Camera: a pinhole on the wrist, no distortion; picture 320 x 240 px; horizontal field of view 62.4 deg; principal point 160.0 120.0 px. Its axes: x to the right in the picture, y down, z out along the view. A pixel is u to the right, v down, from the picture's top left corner.
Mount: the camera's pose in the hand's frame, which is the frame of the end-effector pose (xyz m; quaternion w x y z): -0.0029 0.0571 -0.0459 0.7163 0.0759 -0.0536 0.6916
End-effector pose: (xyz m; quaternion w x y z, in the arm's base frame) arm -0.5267 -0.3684 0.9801 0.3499 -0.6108 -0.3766 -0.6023
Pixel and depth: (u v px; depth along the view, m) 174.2 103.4 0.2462
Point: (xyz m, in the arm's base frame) -0.4118 -0.2049 0.9948
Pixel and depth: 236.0 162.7 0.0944
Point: -0.4428 -0.3544 0.9659
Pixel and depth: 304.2 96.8 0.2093
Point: -0.3270 -0.2704 1.0038
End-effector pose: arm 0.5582 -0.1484 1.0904 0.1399 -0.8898 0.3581 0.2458
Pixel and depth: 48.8 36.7 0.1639
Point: 0.5857 -0.1046 0.9815
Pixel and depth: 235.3 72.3 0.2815
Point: 0.4542 -0.1367 0.8481
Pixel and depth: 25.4 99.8 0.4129
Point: 0.6299 0.1287 0.8202
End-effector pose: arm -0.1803 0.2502 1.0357 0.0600 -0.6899 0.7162 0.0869
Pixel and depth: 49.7 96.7 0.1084
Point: -0.1749 0.2529 0.9828
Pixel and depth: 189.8 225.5 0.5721
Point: -0.2129 0.5699 0.5564
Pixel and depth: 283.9 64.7 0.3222
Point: -0.3379 0.2388 0.7361
